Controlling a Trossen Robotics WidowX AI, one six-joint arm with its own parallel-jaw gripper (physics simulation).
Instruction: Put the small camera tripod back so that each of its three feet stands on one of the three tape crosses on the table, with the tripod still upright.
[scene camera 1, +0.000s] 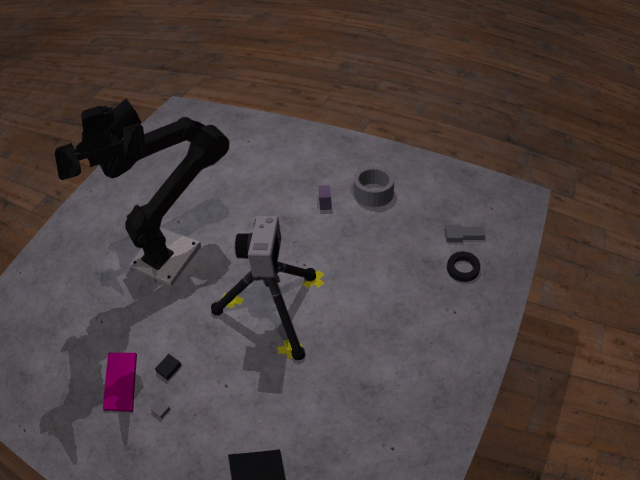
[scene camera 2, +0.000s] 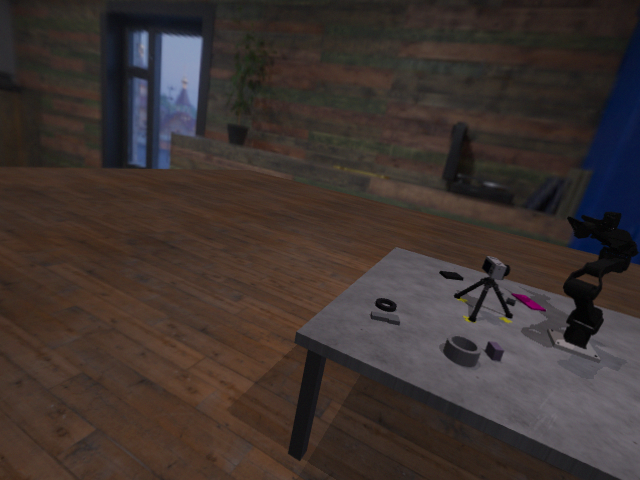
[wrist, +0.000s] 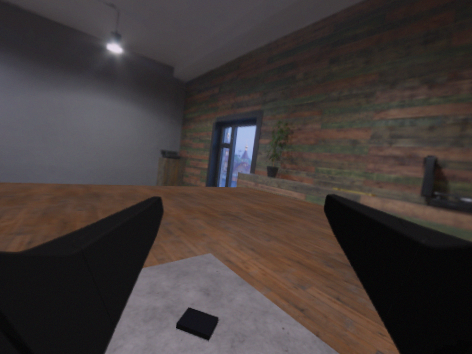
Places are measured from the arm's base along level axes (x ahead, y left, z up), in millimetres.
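Pixels of known places: gripper, between the fingertips: (scene camera 1: 102, 162) (scene camera 2: 575, 216) (wrist: 244, 203); arm's base, origin of its link: (scene camera 1: 157, 256) (scene camera 2: 574, 342).
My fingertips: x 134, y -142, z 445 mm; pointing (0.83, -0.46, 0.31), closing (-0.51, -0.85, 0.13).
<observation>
For each thing: its top centre in the pictures, then the offset to it from my fingertips. "*": a spot on its surface instead. Level surfaces: height alone.
- yellow cross, a spot on its surface: (scene camera 1: 236, 301) (scene camera 2: 502, 318) * 457 mm down, 111 mm ahead, 149 mm left
- second cross, centre of its top: (scene camera 1: 313, 279) 457 mm down, 218 mm ahead, 290 mm left
- third cross, centre of its top: (scene camera 1: 290, 348) (scene camera 2: 462, 299) 457 mm down, 280 mm ahead, 108 mm left
- table, height of its surface: 457 mm down
- magenta block, centre of its top: (scene camera 1: 119, 380) (scene camera 2: 528, 301) 450 mm down, 27 mm ahead, 181 mm right
- small black block, centre of its top: (scene camera 1: 167, 365) 443 mm down, 97 mm ahead, 81 mm right
- black slab, centre of its top: (scene camera 1: 256, 467) (wrist: 198, 320) (scene camera 2: 451, 274) 443 mm down, 391 mm ahead, 168 mm right
- purple block, centre of its top: (scene camera 1: 324, 191) (scene camera 2: 496, 345) 418 mm down, 110 mm ahead, 507 mm left
- grey ring, centre of its top: (scene camera 1: 374, 178) (scene camera 2: 464, 343) 410 mm down, 194 mm ahead, 601 mm left
- black ring, centre of its top: (scene camera 1: 464, 264) (scene camera 2: 386, 303) 443 mm down, 499 mm ahead, 486 mm left
- grey stepped bar, centre of its top: (scene camera 1: 465, 231) (scene camera 2: 385, 315) 443 mm down, 460 mm ahead, 587 mm left
The black tripod (scene camera 1: 283, 315) (scene camera 2: 480, 301) stands upright with a grey camera (scene camera 1: 263, 248) (scene camera 2: 497, 268) on top. Its left foot in scene camera 1 is beside one yellow cross (scene camera 1: 236, 301) (scene camera 2: 506, 320), off its centre. The back right foot is at the upper left part of a second cross (scene camera 1: 320, 279) (scene camera 2: 467, 319). The front foot is at the right edge of the third cross (scene camera 1: 283, 349) (scene camera 2: 462, 299). My gripper (scene camera 1: 98, 157) (scene camera 2: 572, 228) (wrist: 244, 203) is open and empty, high above the table's left side in scene camera 1, well apart from the tripod.
On the table (scene camera 1: 392, 320) (scene camera 2: 382, 351) are a magenta block (scene camera 1: 119, 382) (scene camera 2: 528, 302), a small black block (scene camera 1: 168, 367), a black slab (scene camera 1: 256, 466) (wrist: 197, 323), a purple block (scene camera 1: 324, 197), a grey ring (scene camera 1: 373, 196), a black ring (scene camera 1: 453, 267) and a grey stepped bar (scene camera 1: 454, 234).
</observation>
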